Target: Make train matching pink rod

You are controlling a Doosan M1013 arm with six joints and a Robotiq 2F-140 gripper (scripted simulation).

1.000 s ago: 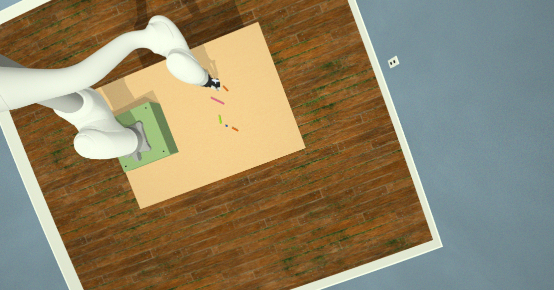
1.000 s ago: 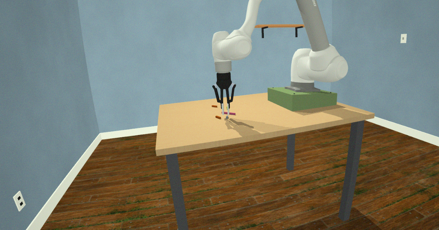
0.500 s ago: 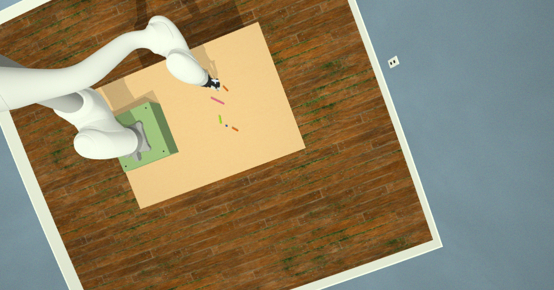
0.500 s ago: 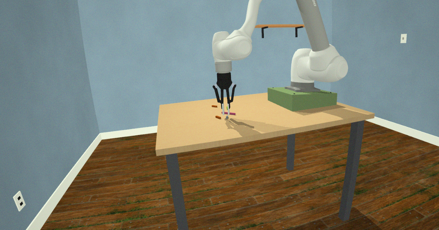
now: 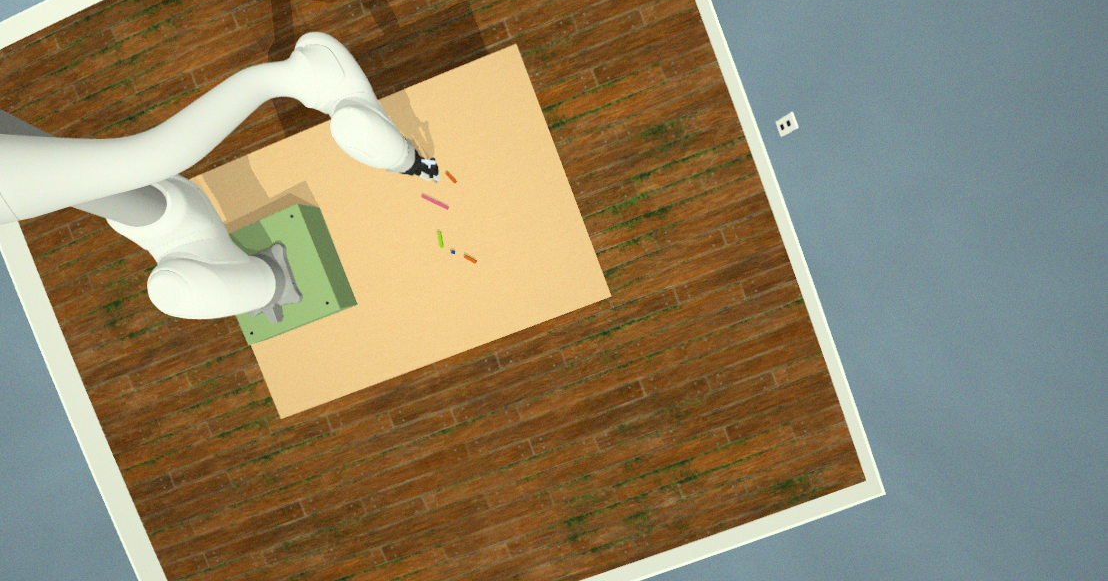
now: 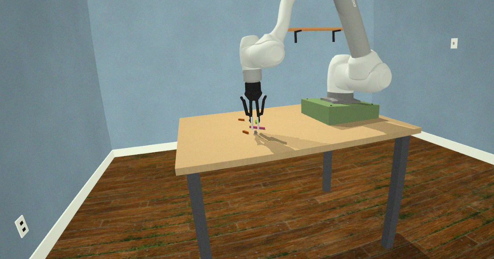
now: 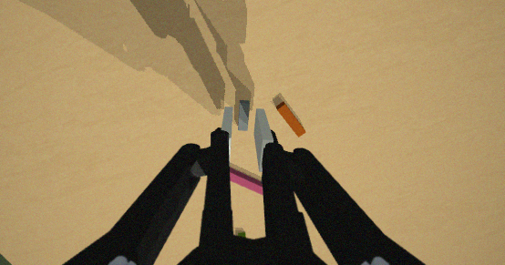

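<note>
My gripper is now 50 mm above the grey rod. Also, from my hand: blue rod (240 mm to the right, 50 mm below, 20 mm behind); then lime rod (190 mm to the right, 50 mm below, 40 mm behind); then pink rod (70 mm to the right, 50 mm below, 20 mm behind).
</note>
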